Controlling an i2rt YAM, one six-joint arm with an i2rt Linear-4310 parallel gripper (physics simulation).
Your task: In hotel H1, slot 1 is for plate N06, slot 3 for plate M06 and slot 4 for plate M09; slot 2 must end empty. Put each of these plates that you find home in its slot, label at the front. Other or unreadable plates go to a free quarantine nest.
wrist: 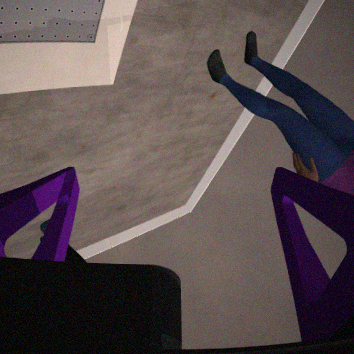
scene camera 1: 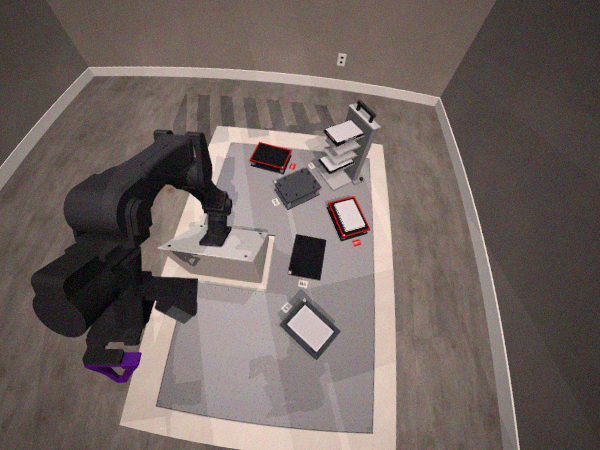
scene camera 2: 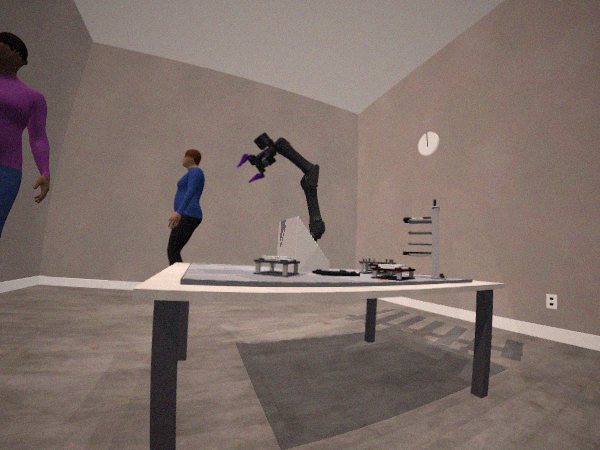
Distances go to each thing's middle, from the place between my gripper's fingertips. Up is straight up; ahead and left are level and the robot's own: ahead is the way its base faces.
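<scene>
The white plate (scene camera 1: 305, 323) is well below my hand, and it's a long way ahead of it and a bit to the left of it too.
</scene>
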